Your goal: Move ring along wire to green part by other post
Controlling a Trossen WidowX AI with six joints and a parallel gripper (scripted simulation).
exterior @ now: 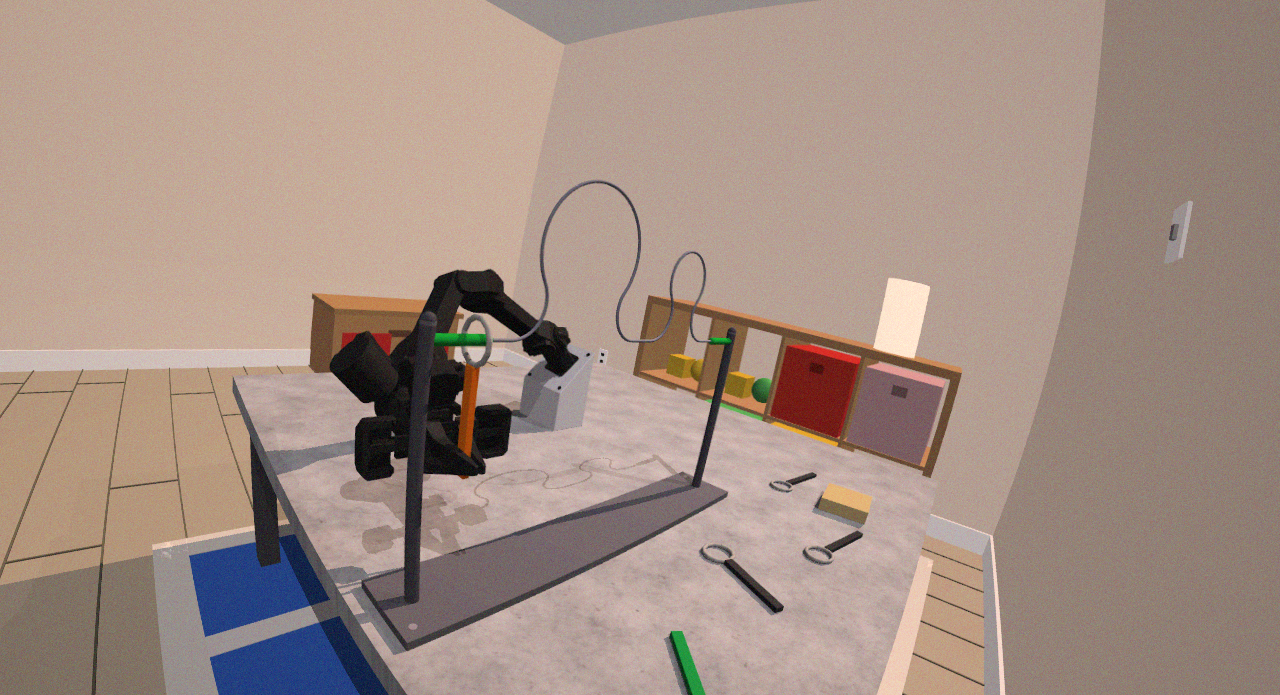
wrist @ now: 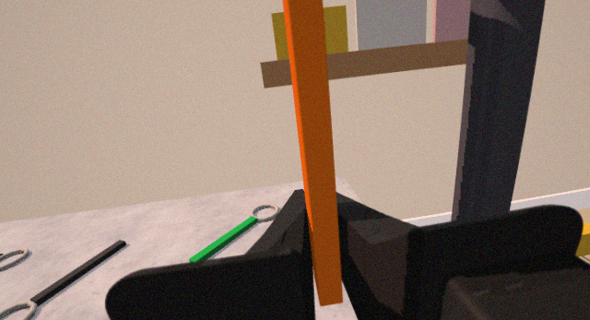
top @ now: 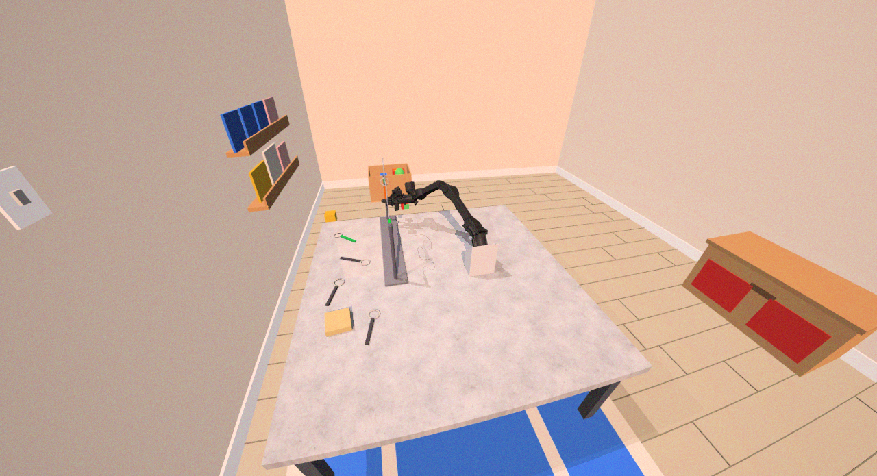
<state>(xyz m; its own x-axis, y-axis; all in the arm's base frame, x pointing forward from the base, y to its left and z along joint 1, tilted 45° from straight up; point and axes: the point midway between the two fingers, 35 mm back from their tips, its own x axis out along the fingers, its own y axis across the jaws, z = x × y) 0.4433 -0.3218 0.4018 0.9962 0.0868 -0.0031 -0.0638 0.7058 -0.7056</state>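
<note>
Right now my gripper tip is 3 cm past the ring with orange handle and 8 cm below it. From my gripper tip the other things lie so: green-handled ring: 25 cm ahead, 10 cm to the left, 17 cm below; then tan block: 18 cm ahead, 75 cm to the left, 16 cm below.
</note>
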